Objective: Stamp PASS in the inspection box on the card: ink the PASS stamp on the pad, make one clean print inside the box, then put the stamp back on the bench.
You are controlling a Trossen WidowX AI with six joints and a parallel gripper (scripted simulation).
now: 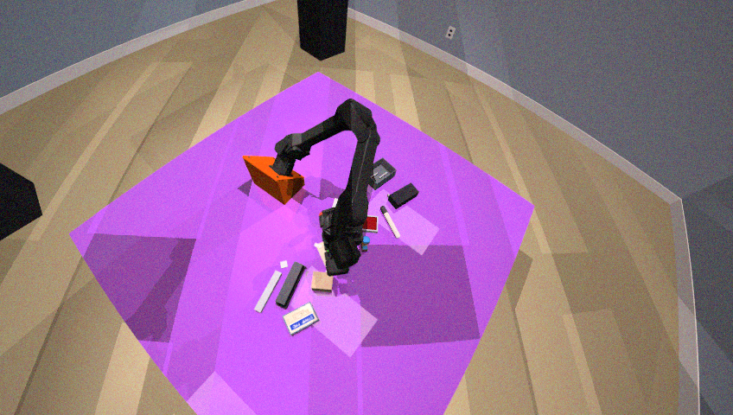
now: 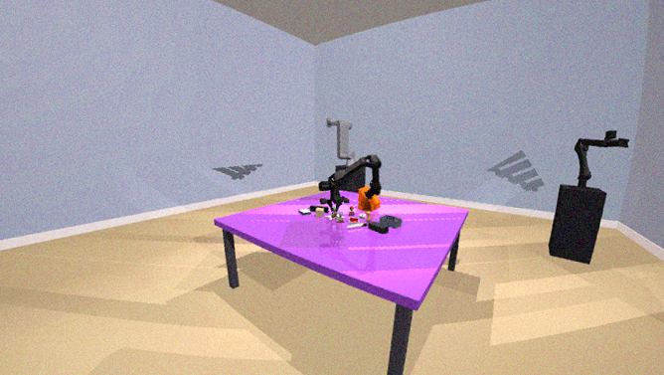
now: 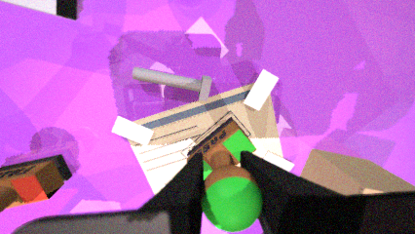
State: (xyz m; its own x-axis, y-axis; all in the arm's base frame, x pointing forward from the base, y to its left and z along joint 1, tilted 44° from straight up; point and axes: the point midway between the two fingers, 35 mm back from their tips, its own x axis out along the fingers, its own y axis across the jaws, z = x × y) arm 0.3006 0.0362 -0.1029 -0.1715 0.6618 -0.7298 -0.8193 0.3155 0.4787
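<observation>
My gripper tip is 10 mm past the cream card and 30 mm above it. Round my gripper tip: tan block (50 mm ahead, 90 mm to the right); then blue-knobbed stamp (50 mm ahead, 100 mm to the left); then green-knobbed PASS stamp (right at my gripper tip).
</observation>
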